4 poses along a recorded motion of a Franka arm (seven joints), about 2.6 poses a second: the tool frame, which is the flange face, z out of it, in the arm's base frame.
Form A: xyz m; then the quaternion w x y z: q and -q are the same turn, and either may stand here.
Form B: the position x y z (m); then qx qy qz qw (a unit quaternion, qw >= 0). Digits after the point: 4 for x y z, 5 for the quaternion.
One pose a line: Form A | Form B
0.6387, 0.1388, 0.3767, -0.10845, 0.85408, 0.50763, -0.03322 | 0.6387, 0.1388, 0.3767, -0.85408, -0.50763, 0.03322, 0.10845
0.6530, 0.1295, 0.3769, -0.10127, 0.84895, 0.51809, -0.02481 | 0.6530, 0.1295, 0.3769, -0.84895, -0.51809, 0.02481, 0.10127
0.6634, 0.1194, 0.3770, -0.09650, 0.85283, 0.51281, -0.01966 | 0.6634, 0.1194, 0.3770, -0.85283, -0.51281, 0.01966, 0.09650
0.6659, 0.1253, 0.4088, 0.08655, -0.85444, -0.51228, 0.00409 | 0.6659, 0.1253, 0.4088, -0.85444, -0.51228, 0.00409, 0.08655
